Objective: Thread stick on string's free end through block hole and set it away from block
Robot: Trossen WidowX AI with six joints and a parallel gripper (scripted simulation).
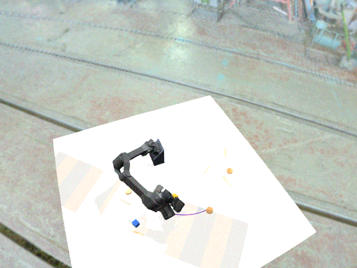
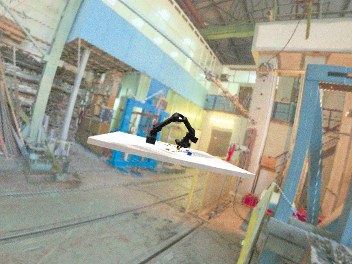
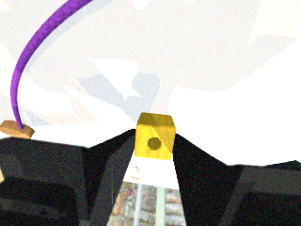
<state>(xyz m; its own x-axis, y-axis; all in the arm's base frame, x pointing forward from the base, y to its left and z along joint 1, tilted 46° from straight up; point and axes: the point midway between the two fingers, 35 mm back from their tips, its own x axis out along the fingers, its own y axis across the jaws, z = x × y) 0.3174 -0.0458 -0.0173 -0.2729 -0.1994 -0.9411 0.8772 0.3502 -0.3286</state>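
Right now my gripper tip is right at the yellow wooden block. The rest, counted from my gripper tip: blue cube: 250 mm to the right, 70 mm ahead, 10 mm below; thin wooden stick: 140 mm to the right, 20 mm below, 10 mm behind; round button: 160 mm to the left, 140 mm ahead, 20 mm below.
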